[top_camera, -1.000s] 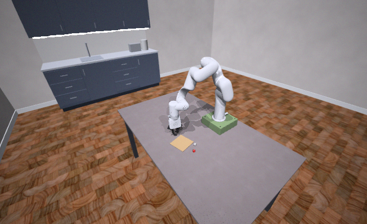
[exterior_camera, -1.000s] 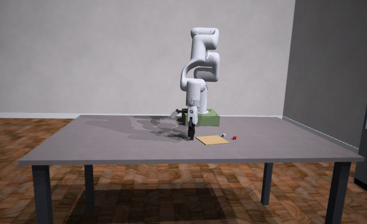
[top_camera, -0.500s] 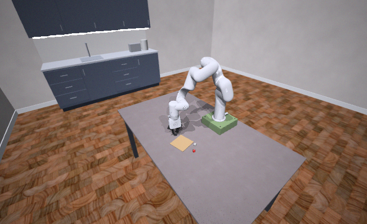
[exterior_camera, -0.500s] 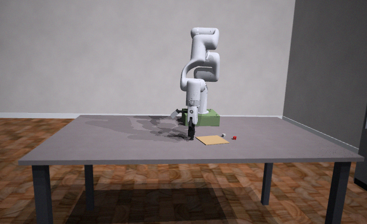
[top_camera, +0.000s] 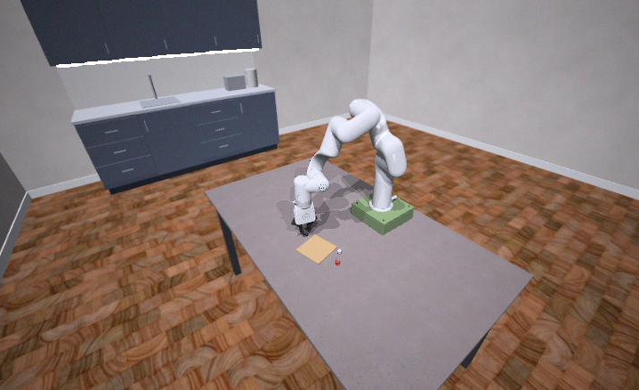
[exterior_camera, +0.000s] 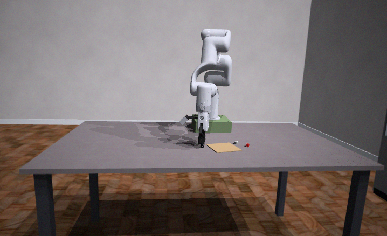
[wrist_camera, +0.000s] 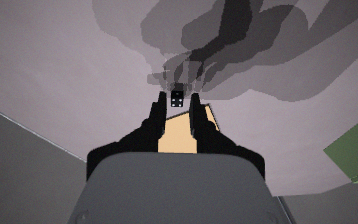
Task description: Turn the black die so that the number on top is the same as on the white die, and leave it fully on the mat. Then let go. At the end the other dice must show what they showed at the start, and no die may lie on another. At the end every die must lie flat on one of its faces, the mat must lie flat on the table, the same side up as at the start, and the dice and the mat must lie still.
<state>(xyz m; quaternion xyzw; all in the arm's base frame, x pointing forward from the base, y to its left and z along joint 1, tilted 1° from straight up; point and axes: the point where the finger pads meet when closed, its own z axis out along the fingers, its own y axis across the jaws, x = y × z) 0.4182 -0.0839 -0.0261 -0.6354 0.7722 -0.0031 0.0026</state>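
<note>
Right now my hand is 30 mm above the black die and 10 mm to the right of it. From my hand the other things lie so: white die 200 mm to the left, 70 mm behind, 30 mm below; then red die 250 mm to the left, 30 mm below, 20 mm behind; then tan mat 120 mm to the left, 40 mm below.
</note>
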